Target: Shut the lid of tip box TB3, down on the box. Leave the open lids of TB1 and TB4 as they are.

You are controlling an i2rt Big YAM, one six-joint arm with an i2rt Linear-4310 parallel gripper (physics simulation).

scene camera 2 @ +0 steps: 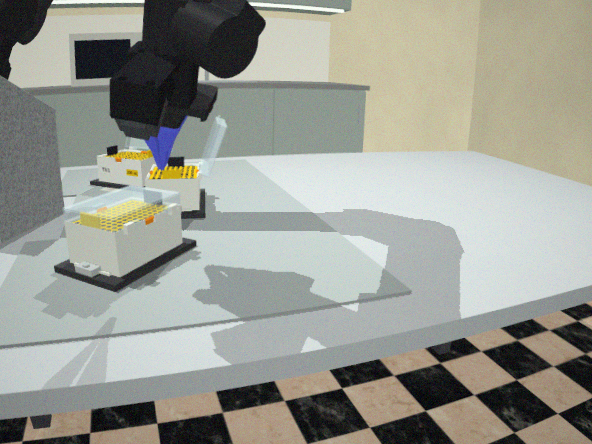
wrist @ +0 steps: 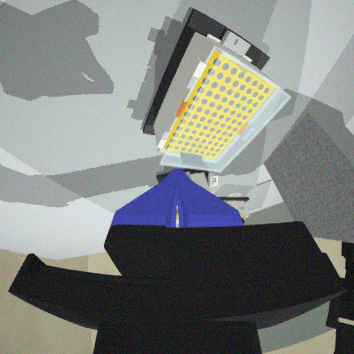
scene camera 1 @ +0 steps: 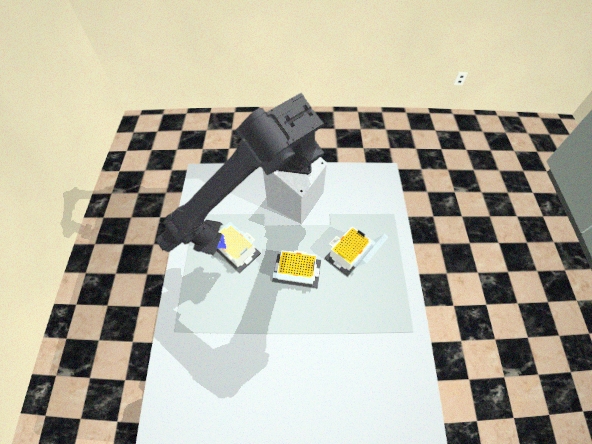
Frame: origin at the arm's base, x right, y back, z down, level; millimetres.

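Seen in the pictures: gripper, fingertip midpoint: (scene camera 2: 162, 167) (wrist: 176, 174) (scene camera 1: 225, 247); arm's base, origin of the base link: (scene camera 1: 293, 161).
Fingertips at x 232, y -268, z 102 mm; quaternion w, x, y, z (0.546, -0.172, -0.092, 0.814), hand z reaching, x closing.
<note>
Offsets run from my fingertips to a thing's middle. "*": to the spot under its first point. Level surfaces: height alone.
The lid @[* dz +39, dx -29, dy +42 mm] (scene camera 1: 236, 241) (scene camera 2: 120, 197) (wrist: 272, 112) of the near tip box @[dz +78, dx -23, dy +58 mm] (scene camera 2: 150, 240) (wrist: 176, 90) lies over its yellow tip rack, flat or nearly flat. I take this as TB3, but no label on it is readable. Whether the lid is fully seated is unclear. My gripper (scene camera 1: 221, 242) (scene camera 2: 161, 167) (wrist: 176, 174) is shut and empty, its blue tips above and near one end of that lid; contact is not clear. The middle box (scene camera 1: 297, 265) (scene camera 2: 175, 192) has its lid (scene camera 2: 214, 145) standing open. The far box @[dz +83, dx -414, dy +31 mm] (scene camera 1: 351, 245) (scene camera 2: 120, 170) also has its lid (scene camera 1: 375, 248) open.
The boxes stand on dark bases on a grey-green mat @[dz +116 mm] (scene camera 1: 300, 315) (scene camera 2: 240, 250), on a white table @[dz +119 mm] (scene camera 1: 300, 380) (scene camera 2: 400, 185). The grey arm pedestal (scene camera 1: 285, 195) (scene camera 2: 25, 165) (wrist: 315, 175) stands behind the boxes in scene camera 1. The middle and far boxes stand close together in scene camera 2.
</note>
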